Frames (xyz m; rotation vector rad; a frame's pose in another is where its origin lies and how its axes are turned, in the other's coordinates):
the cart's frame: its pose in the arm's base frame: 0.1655 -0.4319 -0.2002 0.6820 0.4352 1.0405
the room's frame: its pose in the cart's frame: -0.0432 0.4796 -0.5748 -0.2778 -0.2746 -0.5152
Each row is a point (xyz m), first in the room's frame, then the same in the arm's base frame.
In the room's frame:
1: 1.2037 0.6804 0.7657
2: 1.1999 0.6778 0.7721
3: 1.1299 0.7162 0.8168
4: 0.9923 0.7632 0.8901
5: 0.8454 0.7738 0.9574
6: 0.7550 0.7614 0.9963
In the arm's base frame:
1: 0.4551 0.7460 0.6007
2: 0.4547 0.7398 0.6056
3: 0.3912 0.7202 0.6685
4: 0.2741 0.6640 0.7666
5: 0.1623 0.5761 0.8442
6: 0.1008 0.5078 0.8814

